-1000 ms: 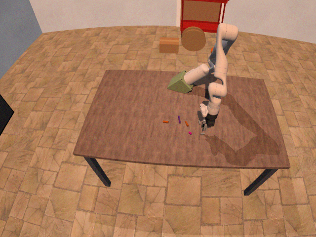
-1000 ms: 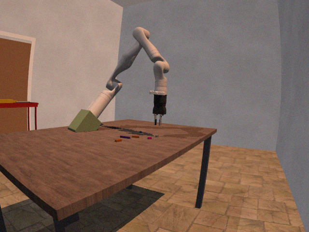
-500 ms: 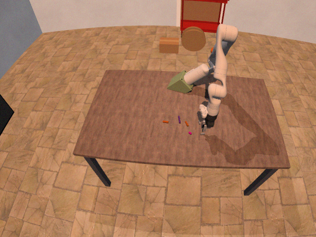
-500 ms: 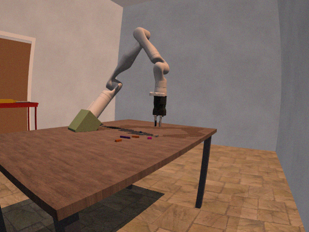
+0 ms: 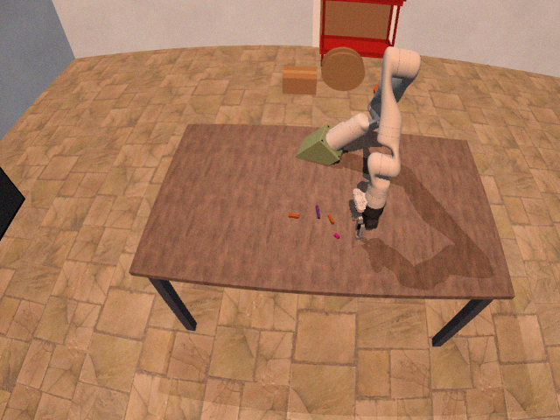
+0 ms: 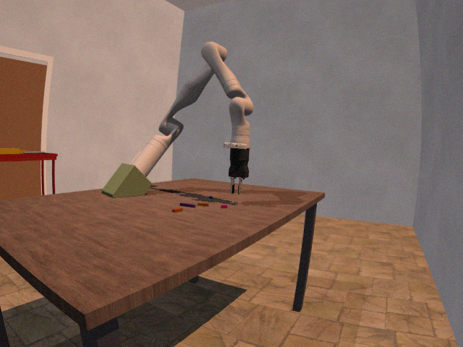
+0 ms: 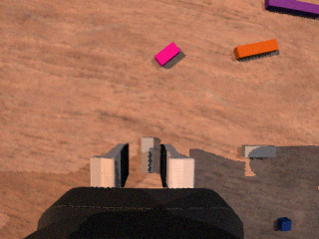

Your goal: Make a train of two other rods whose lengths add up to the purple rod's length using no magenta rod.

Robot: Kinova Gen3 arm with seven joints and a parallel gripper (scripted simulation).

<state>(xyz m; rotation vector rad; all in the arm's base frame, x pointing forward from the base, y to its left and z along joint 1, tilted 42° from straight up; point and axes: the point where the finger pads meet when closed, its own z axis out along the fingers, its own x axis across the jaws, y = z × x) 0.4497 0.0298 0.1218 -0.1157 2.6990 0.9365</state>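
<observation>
My hand is 90 mm to the left of the magenta rod and 60 mm above it. Also, from my hand: purple rod: 160 mm to the right, 120 mm behind, 60 mm below; then blue rod: 140 mm behind, 60 mm below, 50 mm to the left; then orange rod: 260 mm to the right, 90 mm behind, 60 mm below.
</observation>
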